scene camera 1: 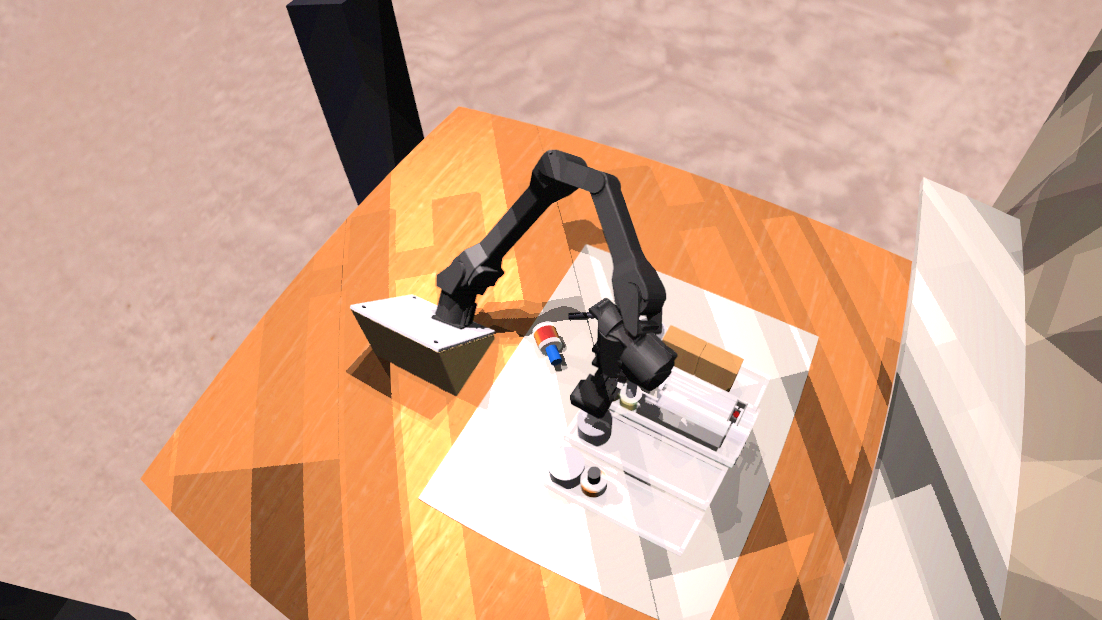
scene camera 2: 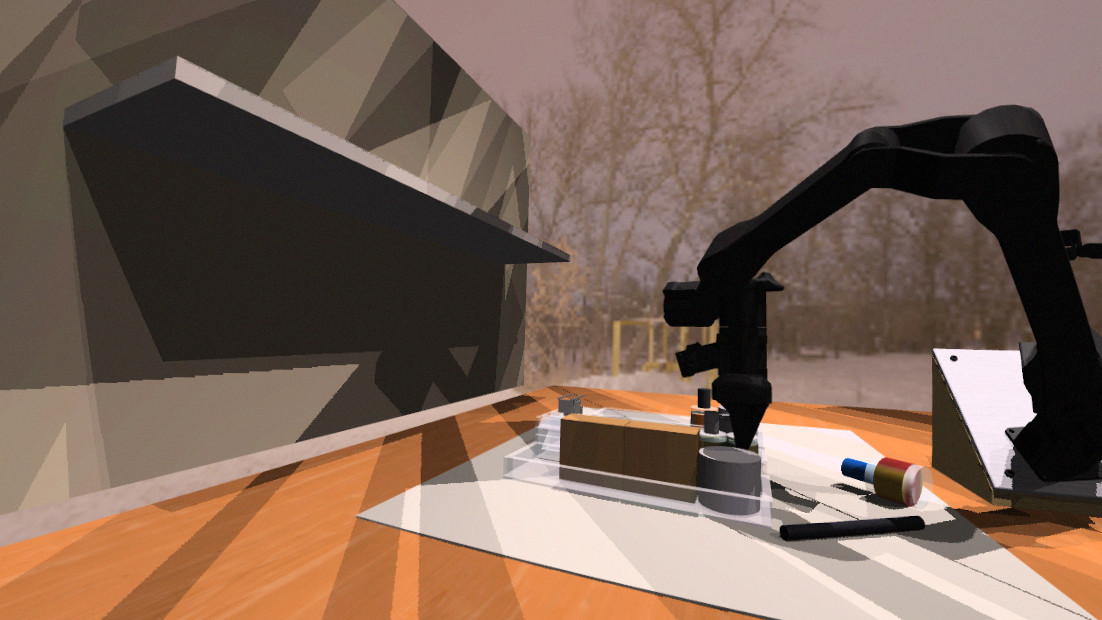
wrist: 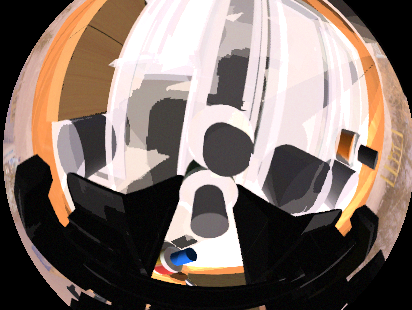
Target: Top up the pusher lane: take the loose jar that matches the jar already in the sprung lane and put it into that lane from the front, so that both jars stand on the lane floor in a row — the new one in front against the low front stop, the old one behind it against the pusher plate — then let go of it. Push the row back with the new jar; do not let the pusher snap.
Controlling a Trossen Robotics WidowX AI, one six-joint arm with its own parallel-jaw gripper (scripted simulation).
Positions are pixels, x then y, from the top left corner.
Scene:
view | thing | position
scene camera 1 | my gripper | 611, 388
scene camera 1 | grey cylinder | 597, 432
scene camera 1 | grey cylinder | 566, 465
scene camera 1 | sprung lane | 681, 396

